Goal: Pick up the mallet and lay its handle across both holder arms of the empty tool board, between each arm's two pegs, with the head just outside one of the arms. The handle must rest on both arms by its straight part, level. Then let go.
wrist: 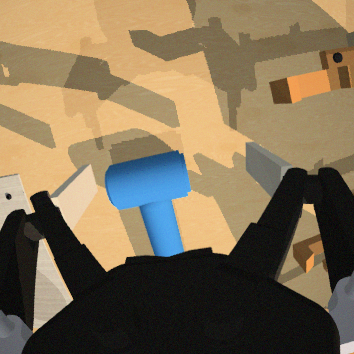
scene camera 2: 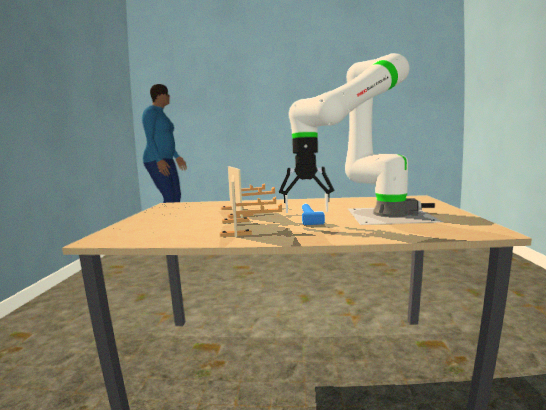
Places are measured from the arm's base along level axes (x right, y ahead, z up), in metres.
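Pixels of known places: gripper, between the fingertips: [wrist: 168, 166] [scene camera 2: 306, 211]; arm's base, origin of its link: [scene camera 2: 390, 213].
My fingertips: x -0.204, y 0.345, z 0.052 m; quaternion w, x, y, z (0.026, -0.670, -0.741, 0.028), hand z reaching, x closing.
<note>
For each thing: its top centre in the pictures, then the offset to it from my fingertips. "spot": a spot on its surface instead. Level surfaces: height alone.
- blue mallet, centre of its top: [wrist: 173, 281] [scene camera 2: 309, 206] dx +0.141, dy -0.001, dz -0.005 m
- tool board, a spot on its surface: [scene camera 2: 234, 184] spot: dx -0.078, dy +0.248, dz +0.117 m
- table, height of its surface: dz -0.054 m
The blue mallet [scene camera 2: 313, 218] [wrist: 148, 180] lies on the table. Its head is nearest scene camera 2, and its handle [wrist: 164, 227] runs away from that camera; in the wrist view the gripper body hides the handle's far part. My gripper [scene camera 2: 307, 206] [wrist: 168, 166] is wide open and empty, pointing down low over the mallet, with one finger to each side of it. The tool board [scene camera 2: 234, 184] stands upright to the left in the scene view, seen nearly edge-on. Its wooden holder arms [scene camera 2: 260, 203] with pegs reach toward the gripper; one arm [wrist: 310, 86] shows at the wrist view's upper right.
The robot's base plate [scene camera 2: 361, 217] [wrist: 11, 192] lies right of the mallet in the scene view and at the left in the wrist view. The board's wooden feet [scene camera 2: 242, 233] rest on the table [scene camera 2: 150, 235]. A person [scene camera 2: 160, 135] stands behind the table at the left.
</note>
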